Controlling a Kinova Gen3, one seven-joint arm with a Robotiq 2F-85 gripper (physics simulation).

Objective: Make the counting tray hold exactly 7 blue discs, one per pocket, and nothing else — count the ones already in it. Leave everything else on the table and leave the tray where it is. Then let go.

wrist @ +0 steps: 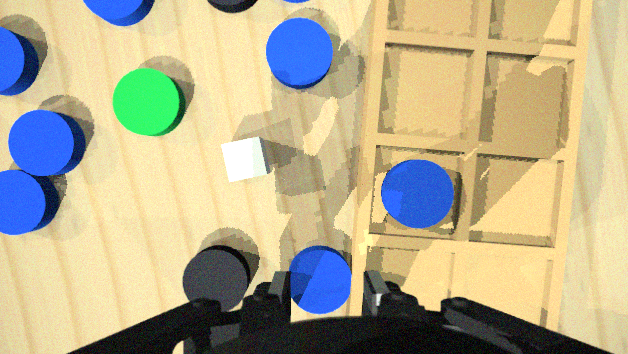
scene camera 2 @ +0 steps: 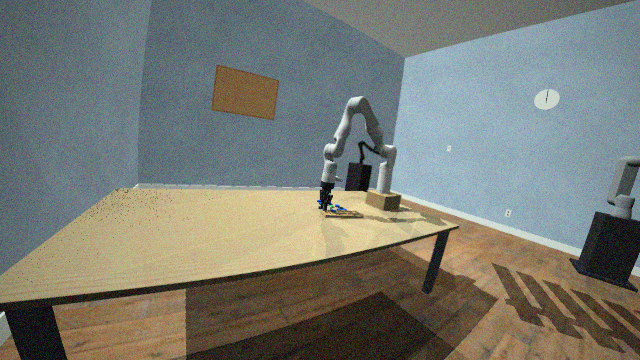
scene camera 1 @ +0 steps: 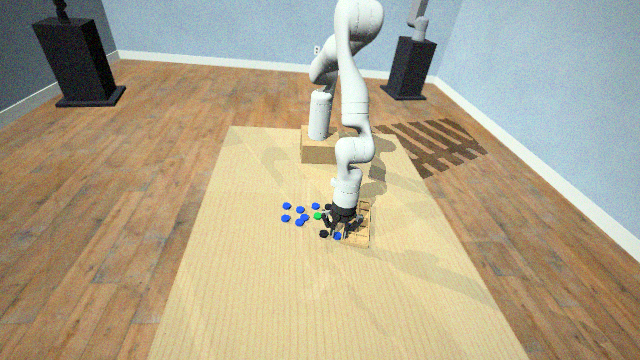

Scene:
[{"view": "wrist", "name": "my gripper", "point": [326, 293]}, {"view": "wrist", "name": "wooden counting tray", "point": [495, 100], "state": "touched by my gripper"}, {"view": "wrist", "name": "blue disc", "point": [320, 277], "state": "touched by my gripper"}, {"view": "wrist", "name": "green disc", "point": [147, 102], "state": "on the table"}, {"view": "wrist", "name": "small white cube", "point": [247, 158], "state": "on the table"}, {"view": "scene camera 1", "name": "my gripper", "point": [338, 236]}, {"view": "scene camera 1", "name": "wooden counting tray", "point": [360, 237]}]

